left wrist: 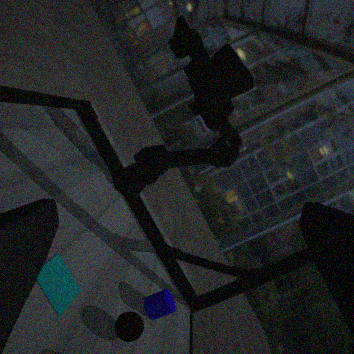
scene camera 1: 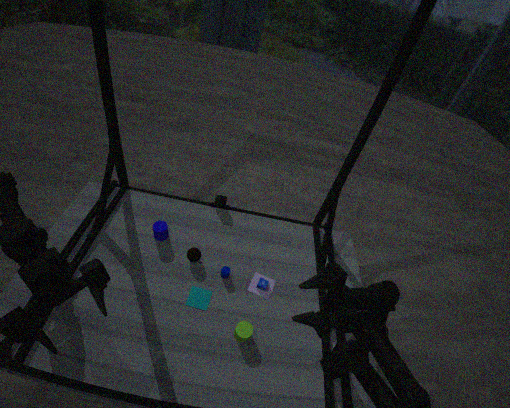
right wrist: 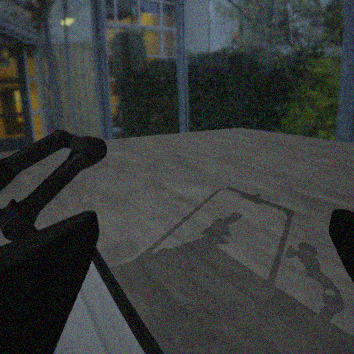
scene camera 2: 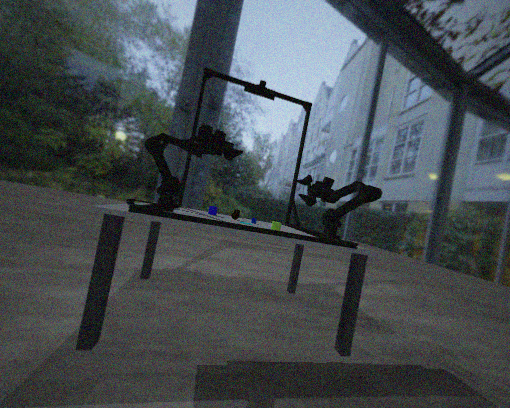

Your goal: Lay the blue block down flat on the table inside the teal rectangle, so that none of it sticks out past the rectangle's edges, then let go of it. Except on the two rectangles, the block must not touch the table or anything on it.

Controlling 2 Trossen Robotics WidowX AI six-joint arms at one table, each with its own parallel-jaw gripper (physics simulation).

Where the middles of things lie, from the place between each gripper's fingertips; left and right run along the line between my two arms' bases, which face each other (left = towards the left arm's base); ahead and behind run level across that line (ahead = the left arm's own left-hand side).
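The teal rectangle point(left wrist: 56, 281) is 27 cm behind my right hand, 12 cm to the left of it and 34 cm below it. Then there's the dark brown ball point(left wrist: 128, 325), and from that same right hand it's 32 cm below, 41 cm behind and 5 cm to the left.
As for my left hand, it's 26 cm above the teal rectangle, 25 cm to the left of it and 6 cm past it. The dark brown ball, going from my left hand, is 31 cm to the right, 23 cm below and 19 cm behind.
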